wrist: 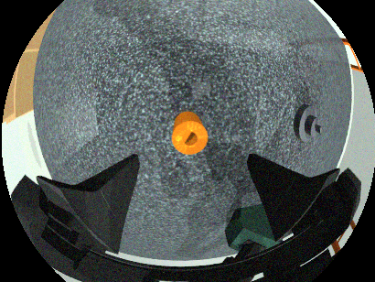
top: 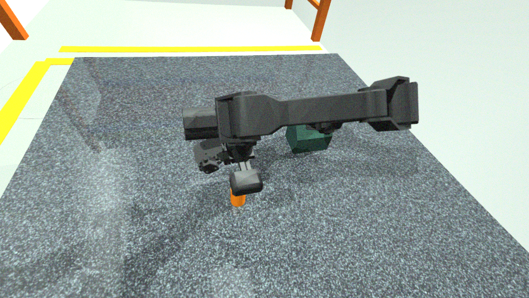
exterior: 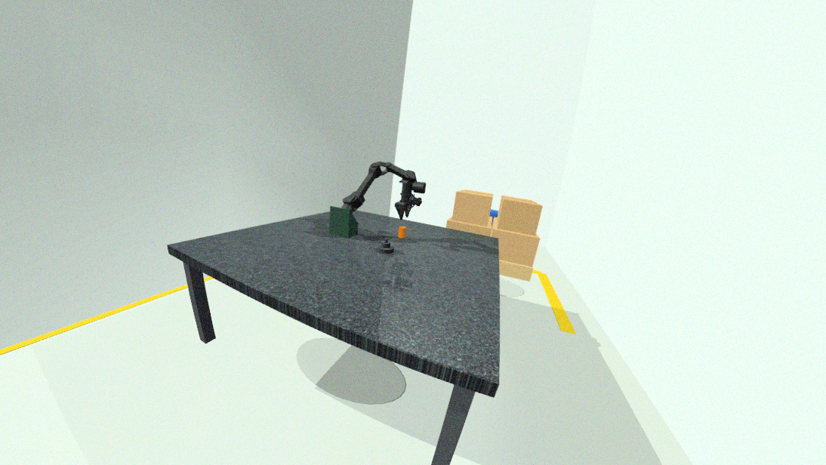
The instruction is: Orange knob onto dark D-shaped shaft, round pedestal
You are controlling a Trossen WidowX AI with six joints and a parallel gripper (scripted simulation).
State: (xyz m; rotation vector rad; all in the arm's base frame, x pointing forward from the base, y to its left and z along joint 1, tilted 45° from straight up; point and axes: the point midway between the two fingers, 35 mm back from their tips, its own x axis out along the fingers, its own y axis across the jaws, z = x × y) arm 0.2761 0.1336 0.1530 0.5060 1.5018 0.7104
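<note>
My gripper tip is 8 cm above the orange knob. Also, from my gripper tip: dark shaft 5 cm ahead, 26 cm to the right, 8 cm below.
</note>
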